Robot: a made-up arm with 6 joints.
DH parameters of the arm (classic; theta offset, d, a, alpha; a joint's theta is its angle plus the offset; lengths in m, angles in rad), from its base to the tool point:
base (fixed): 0 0.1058 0 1.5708
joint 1: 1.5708 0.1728 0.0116 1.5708
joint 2: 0 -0.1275 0.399 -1.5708
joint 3: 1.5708 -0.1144 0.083 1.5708
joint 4: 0 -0.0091 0.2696 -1.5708
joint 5: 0 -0.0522 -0.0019 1.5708
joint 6: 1.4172 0 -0.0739 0
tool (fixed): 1.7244 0.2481 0 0
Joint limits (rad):
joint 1: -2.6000..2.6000
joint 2: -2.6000..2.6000
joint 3: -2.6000..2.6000
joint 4: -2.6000..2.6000
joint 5: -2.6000..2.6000
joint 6: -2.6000..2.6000
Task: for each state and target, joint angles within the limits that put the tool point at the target. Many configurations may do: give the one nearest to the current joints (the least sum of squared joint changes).
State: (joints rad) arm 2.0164 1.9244 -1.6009 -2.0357 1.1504 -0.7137
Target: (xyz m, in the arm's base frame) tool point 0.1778 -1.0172 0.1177
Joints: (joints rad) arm 2.0044 2.5635 -1.3734 -1.1585 1.3554 -0.7803
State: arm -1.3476 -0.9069 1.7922 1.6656 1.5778 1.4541
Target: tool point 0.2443 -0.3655 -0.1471
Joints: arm -1.9816 -0.5541 2.0623 1.2122 1.7500 1.4030
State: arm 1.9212 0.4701 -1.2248 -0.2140 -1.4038 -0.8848
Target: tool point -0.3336 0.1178 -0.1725
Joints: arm 1.8778 -0.2046 -1.1788 -0.4621 -1.3586 -0.8079
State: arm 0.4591 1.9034 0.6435 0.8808 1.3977 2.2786
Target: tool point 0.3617 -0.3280 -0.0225
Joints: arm 1.3655 1.7148 1.1252 1.4844 1.9126 2.2759
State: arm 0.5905 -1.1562 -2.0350 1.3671 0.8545 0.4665
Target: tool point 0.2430 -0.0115 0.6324
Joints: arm -0.0514 -0.8349 -2.4077 1.3370 0.6694 0.4166
